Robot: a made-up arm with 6 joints.
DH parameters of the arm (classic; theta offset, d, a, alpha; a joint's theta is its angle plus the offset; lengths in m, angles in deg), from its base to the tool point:
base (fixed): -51.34 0 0.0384 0
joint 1: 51.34 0.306 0.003 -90
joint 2: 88.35 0 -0.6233 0
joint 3: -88.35 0.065 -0.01 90
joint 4: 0 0.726 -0.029 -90
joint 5: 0 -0.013 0.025 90
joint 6: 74.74 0 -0.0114 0
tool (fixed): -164.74 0.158 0 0
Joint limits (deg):
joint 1: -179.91..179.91
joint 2: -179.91..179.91
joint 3: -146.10..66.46
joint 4: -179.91..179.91
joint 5: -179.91..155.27
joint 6: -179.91..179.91
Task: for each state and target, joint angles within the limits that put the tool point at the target. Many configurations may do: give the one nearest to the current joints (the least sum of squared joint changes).
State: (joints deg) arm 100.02 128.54 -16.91 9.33 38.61 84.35
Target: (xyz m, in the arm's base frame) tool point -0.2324 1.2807 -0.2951
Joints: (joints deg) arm 98.39 121.87 -17.27 9.45 32.89 84.25
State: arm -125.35 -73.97 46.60 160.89 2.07 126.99
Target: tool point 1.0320 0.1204 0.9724
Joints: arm -168.63 -98.92 66.46 165.00 -33.04 127.52
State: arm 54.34 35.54 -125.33 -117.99 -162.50 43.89
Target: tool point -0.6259 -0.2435 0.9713
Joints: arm 35.92 -0.76 -90.48 -123.09 -138.83 45.43
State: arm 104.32 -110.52 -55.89 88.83 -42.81 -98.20
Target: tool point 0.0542 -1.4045 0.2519
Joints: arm 88.35 -66.94 -42.62 91.09 -47.13 -97.89
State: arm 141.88 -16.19 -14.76 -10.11 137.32 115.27
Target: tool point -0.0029 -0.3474 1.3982
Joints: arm 94.69 2.07 -36.32 -9.45 153.20 116.46
